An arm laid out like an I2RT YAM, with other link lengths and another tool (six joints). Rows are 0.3 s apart.
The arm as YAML. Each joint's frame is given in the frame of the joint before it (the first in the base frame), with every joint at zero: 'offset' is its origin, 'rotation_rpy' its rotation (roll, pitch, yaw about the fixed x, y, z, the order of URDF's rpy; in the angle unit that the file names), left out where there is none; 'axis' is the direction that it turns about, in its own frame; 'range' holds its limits. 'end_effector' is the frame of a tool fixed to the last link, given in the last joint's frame.
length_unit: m
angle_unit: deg
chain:
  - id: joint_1
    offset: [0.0, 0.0, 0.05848]
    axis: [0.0, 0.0, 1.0]
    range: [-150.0, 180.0]
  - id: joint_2
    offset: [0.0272, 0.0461, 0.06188]
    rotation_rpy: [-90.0, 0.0, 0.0]
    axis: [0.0, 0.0, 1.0]
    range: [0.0, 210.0]
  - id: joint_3
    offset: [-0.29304, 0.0, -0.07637]
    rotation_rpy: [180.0, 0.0, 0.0]
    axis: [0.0, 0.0, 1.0]
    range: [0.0, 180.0]
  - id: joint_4
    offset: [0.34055, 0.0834, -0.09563]
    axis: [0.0, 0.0, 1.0]
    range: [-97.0, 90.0]
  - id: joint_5
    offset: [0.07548, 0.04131, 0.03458]
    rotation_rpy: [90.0, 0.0, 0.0]
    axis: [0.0, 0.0, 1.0]
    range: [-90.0, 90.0]
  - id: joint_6
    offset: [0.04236, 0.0, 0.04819]
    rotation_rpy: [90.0, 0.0, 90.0]
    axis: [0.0, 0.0, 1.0]
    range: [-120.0, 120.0]
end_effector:
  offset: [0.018, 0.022, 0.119]
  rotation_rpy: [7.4, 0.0, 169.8]
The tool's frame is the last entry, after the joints.
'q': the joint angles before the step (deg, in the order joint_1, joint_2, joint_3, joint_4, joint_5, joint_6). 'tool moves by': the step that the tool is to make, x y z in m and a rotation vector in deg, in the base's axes. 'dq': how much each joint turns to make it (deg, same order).
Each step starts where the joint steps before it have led.
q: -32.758, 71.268, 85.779, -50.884, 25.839, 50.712
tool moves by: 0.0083, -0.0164, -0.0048, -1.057, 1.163, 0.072
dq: -1.188, 2.144, 0.354, 2.352, -0.121, -2.190
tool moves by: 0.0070, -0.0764, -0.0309, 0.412, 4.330, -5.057
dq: -7.138, 9.635, 3.406, 4.025, -0.274, -3.430
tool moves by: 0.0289, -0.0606, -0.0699, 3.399, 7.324, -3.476
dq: -2.092, 14.300, 5.137, 1.887, 2.624, -0.968
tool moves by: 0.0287, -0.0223, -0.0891, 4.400, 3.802, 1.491
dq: 0.008, 9.255, -1.700, 5.530, -1.443, -0.782
